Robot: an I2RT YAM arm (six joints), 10 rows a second.
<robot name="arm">
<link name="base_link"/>
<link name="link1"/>
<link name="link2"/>
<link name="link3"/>
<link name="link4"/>
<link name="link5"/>
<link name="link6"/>
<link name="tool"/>
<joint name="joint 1" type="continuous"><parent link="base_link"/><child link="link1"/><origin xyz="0 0 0.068"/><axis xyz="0 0 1"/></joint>
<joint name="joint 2" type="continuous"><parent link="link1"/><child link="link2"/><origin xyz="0.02 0.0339 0.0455" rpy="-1.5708 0 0"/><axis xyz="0 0 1"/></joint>
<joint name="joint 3" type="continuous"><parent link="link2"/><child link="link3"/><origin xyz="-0.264 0 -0.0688" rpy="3.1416 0 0"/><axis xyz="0 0 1"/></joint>
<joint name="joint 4" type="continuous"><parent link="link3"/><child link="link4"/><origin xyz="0.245 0.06 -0.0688"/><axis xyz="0 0 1"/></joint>
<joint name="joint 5" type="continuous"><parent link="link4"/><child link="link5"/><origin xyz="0.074 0.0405 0.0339" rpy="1.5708 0 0"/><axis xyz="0 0 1"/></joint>
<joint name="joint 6" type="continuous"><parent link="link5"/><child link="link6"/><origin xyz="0.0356 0 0.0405" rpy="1.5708 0 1.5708"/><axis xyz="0 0 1"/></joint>
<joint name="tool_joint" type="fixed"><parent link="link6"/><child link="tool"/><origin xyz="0 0 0" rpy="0 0 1.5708"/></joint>
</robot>
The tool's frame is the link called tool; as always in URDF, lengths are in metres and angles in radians. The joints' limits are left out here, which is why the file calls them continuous.
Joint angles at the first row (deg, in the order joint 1, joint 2, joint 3, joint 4, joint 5, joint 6):
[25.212, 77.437, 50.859, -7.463, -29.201, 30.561]
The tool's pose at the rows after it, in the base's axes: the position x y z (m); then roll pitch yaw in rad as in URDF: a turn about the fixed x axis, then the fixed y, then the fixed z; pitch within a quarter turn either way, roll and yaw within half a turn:
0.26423 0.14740 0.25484 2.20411 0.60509 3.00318
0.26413 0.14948 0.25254 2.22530 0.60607 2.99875
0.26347 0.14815 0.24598 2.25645 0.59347 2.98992
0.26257 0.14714 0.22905 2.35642 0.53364 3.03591
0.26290 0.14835 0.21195 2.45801 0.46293 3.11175
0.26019 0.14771 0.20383 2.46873 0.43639 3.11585
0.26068 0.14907 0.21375 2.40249 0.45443 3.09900
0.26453 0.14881 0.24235 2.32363 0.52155 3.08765
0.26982 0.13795 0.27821 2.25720 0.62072 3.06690
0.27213 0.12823 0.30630 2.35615 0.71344 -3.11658
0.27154 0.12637 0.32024 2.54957 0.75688 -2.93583
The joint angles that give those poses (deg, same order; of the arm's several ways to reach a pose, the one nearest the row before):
[25.903, 78.962, 51.596, -6.385, -28.825, 31.512]
[26.443, 79.278, 51.536, -6.461, -27.115, 31.647]
[26.453, 79.497, 50.708, -6.741, -25.411, 31.890]
[26.542, 81.296, 50.351, -10.734, -23.690, 30.431]
[26.801, 84.215, 51.058, -15.718, -22.937, 27.629]
[26.917, 84.617, 49.882, -15.627, -23.023, 27.918]
[26.850, 83.495, 50.279, -14.098, -25.392, 29.115]
[26.201, 81.344, 53.507, -14.349, -28.021, 28.720]
[23.638, 78.756, 57.824, -15.918, -30.726, 26.299]
[21.828, 78.123, 64.184, -24.230, -30.104, 17.732]
[21.895, 78.978, 69.550, -33.050, -26.706, 8.208]

